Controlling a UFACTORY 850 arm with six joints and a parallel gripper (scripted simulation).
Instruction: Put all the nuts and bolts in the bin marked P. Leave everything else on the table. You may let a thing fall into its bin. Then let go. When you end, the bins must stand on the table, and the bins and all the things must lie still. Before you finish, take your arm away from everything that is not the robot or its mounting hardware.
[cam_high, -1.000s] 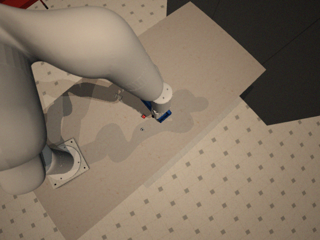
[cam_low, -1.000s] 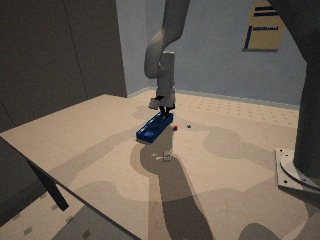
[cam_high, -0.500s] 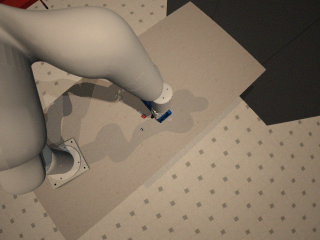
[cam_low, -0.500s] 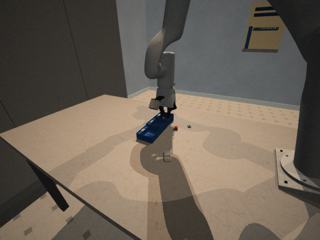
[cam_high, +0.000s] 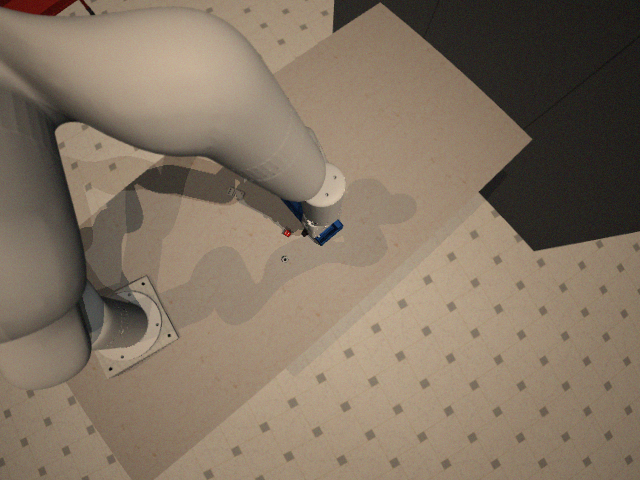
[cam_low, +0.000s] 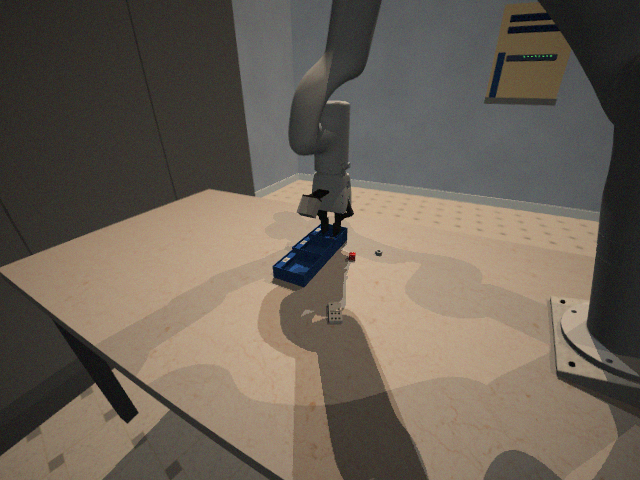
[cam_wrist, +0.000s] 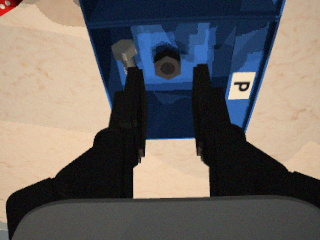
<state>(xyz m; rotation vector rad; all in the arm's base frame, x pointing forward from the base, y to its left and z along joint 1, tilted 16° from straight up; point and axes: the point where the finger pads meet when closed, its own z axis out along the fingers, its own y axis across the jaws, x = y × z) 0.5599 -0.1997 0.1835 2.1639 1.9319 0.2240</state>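
The black nut is 40 mm below my hand. The rest, counted from my hand: blue bin 20 mm ahead, 80 mm to the left, 30 mm below; red die 80 mm behind, 60 mm to the left, 50 mm below; grey bolt 20 mm behind, 10 mm to the left, 40 mm below.
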